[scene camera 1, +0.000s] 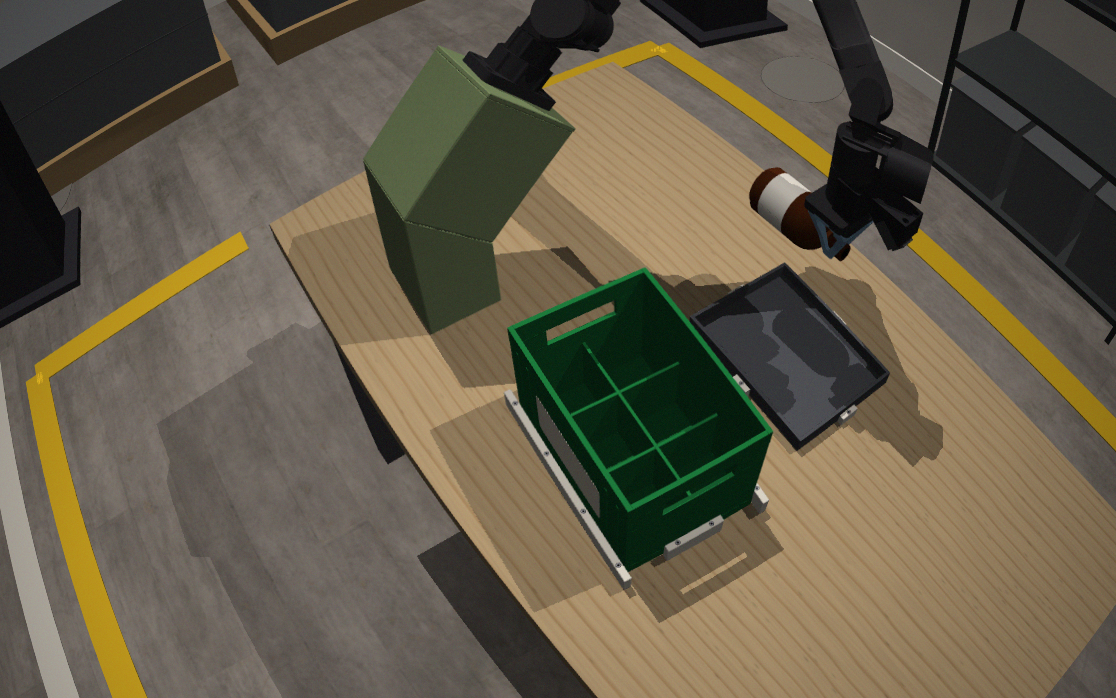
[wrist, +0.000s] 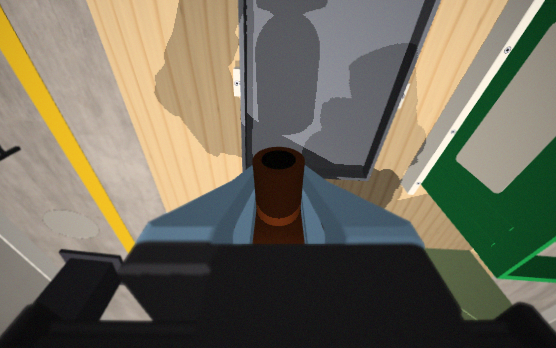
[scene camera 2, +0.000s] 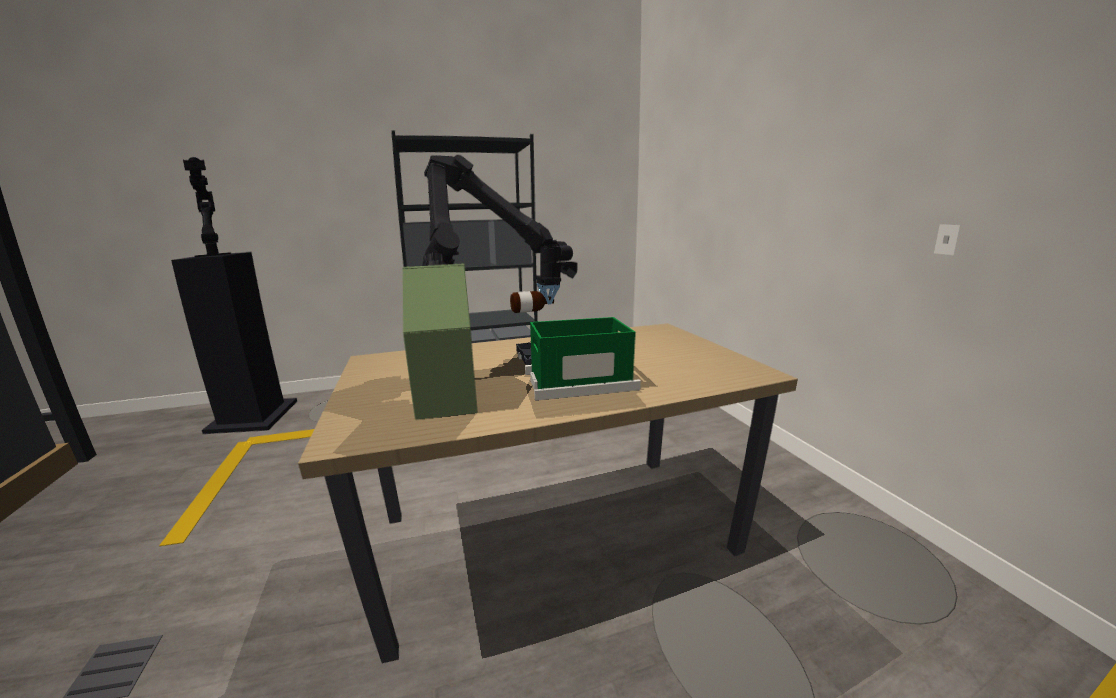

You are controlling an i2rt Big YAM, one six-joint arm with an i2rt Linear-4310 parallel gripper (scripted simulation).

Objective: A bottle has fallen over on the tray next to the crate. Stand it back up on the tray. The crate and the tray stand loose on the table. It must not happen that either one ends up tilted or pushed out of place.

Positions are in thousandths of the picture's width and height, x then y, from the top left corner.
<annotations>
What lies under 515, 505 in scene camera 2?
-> A green crate.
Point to a brown bottle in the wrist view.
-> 501, 496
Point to a dark grey tray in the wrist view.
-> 591, 249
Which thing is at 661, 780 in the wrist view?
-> My gripper.
</annotations>
